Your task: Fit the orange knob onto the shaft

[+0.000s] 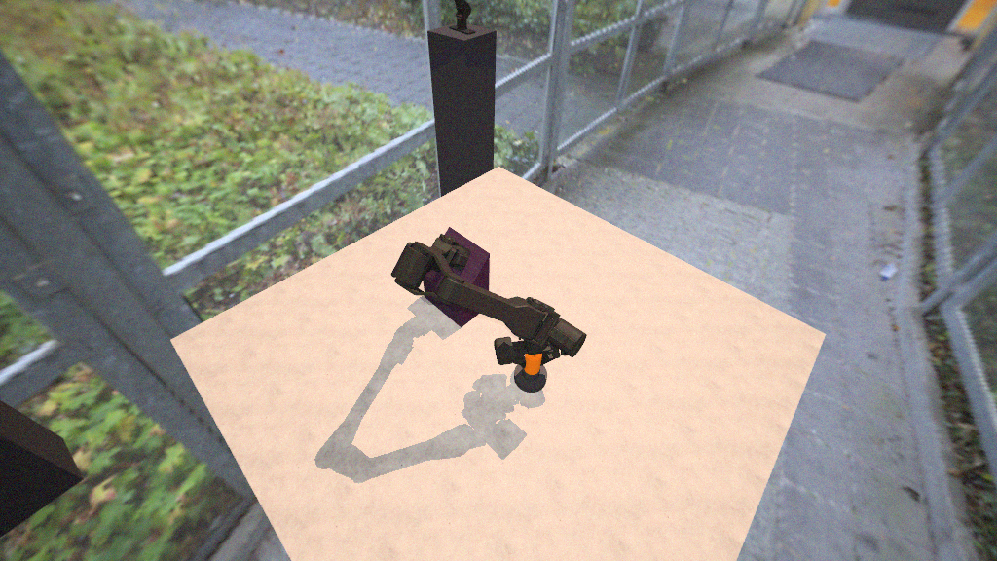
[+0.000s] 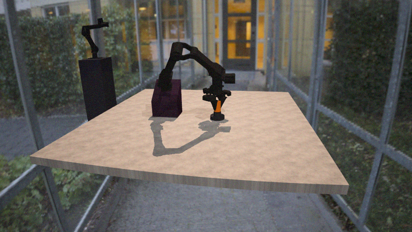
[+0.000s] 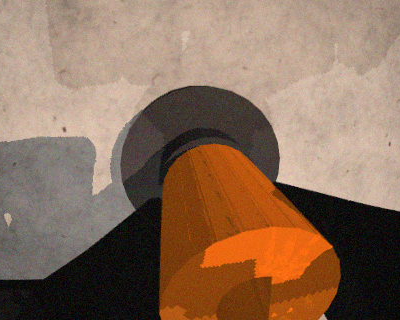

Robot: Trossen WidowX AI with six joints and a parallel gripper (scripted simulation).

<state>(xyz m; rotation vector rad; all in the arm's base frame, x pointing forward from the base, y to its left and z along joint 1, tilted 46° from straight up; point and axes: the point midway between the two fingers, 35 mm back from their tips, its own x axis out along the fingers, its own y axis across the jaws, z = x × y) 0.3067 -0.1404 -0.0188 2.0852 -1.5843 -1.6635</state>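
Now: the orange knob 20 mm above my gripper tip. Also, from my gripper tip: pedestal 30 mm below.
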